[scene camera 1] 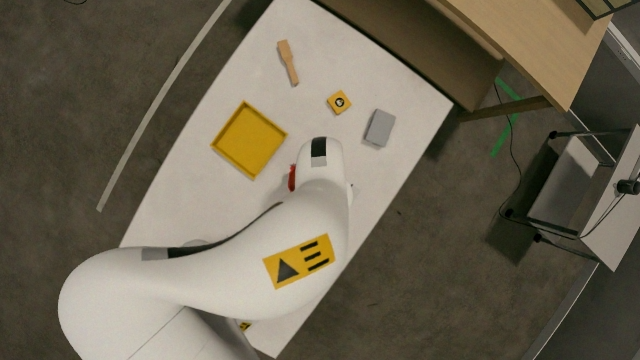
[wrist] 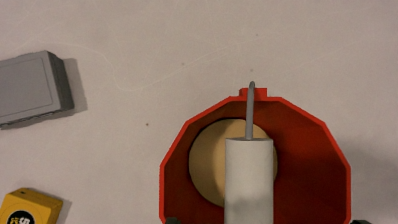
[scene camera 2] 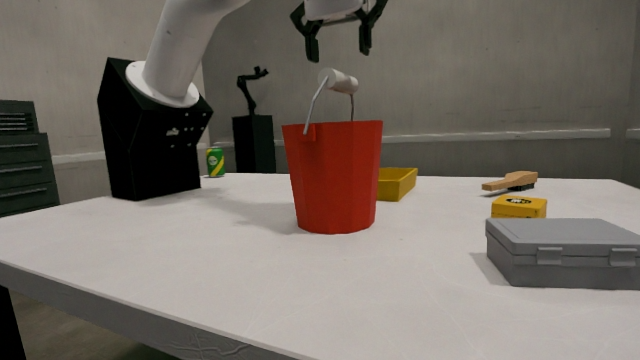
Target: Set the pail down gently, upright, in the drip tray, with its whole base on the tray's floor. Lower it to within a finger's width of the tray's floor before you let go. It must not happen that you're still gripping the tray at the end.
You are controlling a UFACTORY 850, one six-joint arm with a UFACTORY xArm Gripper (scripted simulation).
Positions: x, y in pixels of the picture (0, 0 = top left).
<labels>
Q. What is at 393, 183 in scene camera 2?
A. A yellow drip tray.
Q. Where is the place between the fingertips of the gripper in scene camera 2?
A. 337, 58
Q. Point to a grey case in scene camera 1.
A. At 381, 124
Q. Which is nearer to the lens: the grey case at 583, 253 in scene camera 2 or the red pail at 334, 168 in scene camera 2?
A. The grey case.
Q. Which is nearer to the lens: the wooden brush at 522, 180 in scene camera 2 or the red pail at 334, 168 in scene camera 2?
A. The red pail.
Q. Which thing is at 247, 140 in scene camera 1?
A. A yellow drip tray.
</labels>
